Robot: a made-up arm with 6 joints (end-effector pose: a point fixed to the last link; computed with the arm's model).
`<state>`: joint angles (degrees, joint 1 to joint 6).
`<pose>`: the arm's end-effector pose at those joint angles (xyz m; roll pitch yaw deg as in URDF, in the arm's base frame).
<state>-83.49 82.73 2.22 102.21 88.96 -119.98</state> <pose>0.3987 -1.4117 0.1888 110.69 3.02 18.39</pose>
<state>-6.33 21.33 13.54 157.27 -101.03 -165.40</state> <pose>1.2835 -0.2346 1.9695 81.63 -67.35 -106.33</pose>
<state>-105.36 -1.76 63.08 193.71 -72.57 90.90</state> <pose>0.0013 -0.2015 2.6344 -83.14 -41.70 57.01</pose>
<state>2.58 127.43 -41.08 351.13 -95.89 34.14</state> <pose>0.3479 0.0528 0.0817 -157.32 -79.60 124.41</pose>
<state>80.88 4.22 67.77 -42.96 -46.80 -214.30</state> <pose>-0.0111 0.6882 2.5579 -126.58 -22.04 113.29</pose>
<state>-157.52 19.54 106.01 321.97 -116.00 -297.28</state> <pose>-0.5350 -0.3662 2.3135 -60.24 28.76 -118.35</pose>
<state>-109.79 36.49 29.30 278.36 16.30 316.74</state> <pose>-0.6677 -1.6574 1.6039 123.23 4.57 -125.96</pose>
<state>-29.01 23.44 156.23 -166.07 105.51 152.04</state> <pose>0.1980 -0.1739 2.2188 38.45 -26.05 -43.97</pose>
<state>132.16 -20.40 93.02 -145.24 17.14 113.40</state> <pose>0.4212 -0.4047 2.5380 167.00 -76.68 -1.01</pose>
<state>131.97 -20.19 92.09 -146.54 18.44 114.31</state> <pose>0.4039 -0.3861 2.5485 157.71 -77.93 8.46</pose>
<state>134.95 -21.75 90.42 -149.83 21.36 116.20</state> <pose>0.4330 -0.3712 2.5401 143.79 -78.90 26.85</pose>
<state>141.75 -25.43 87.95 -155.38 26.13 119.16</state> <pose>0.5179 -0.3518 2.5056 124.91 -79.41 55.25</pose>
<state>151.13 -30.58 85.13 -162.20 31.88 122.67</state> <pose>0.6424 -0.3096 2.4451 104.00 -79.50 88.81</pose>
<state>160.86 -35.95 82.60 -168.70 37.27 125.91</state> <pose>0.7716 -0.2375 2.3701 84.59 -79.37 120.84</pose>
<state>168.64 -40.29 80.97 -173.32 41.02 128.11</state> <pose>0.8740 -0.1568 2.2997 71.21 -79.49 143.90</pose>
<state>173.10 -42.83 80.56 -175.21 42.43 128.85</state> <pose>0.9386 -0.0999 2.2518 67.31 -80.50 153.14</pose>
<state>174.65 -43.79 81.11 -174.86 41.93 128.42</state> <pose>0.9752 -0.0768 2.2276 74.02 -82.28 148.17</pose>
